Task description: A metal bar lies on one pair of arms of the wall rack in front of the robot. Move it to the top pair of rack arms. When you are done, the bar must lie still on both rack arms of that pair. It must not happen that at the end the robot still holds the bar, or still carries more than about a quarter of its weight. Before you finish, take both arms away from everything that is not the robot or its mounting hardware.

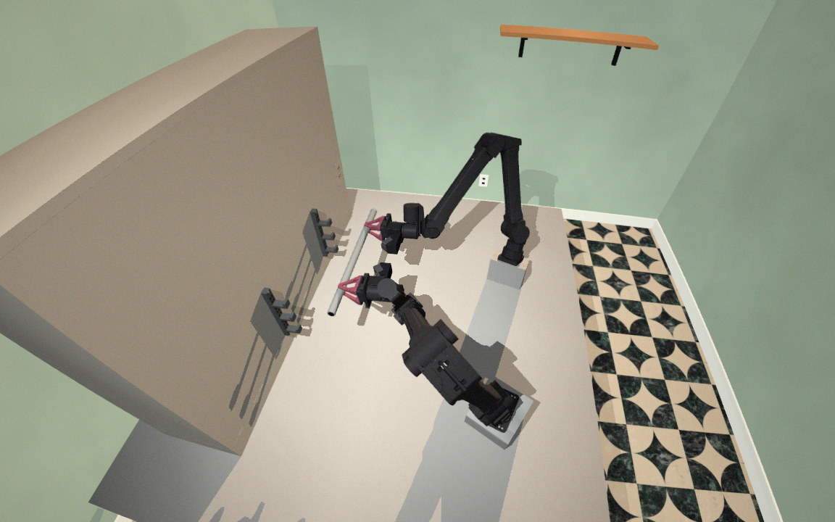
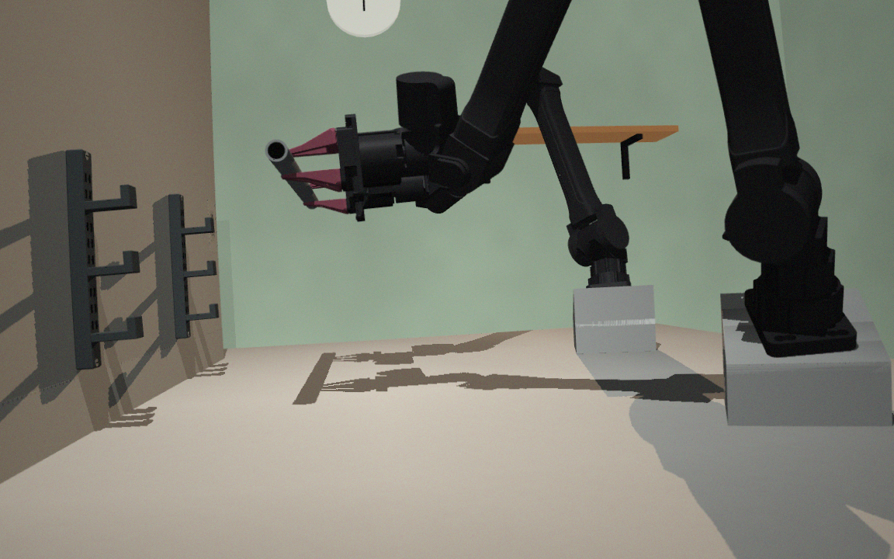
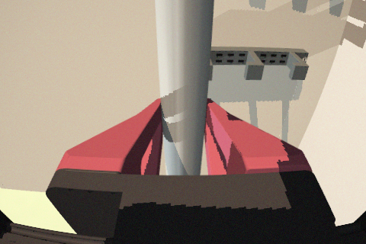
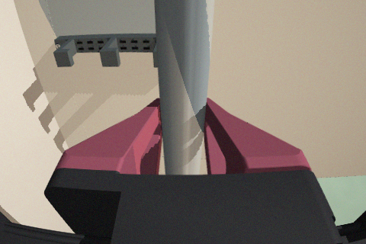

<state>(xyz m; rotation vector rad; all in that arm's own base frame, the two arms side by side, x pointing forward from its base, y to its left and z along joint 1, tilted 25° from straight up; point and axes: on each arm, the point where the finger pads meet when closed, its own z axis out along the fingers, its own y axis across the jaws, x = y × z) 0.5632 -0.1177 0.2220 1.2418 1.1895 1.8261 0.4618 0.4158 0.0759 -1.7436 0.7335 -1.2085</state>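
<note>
Now: the grey metal bar 150 mm to the right of my left hand and 10 mm ahead of it. From my left hand the other things lie so: tall tan wall panel 400 mm ahead, 140 mm above, 90 mm to the right.
</note>
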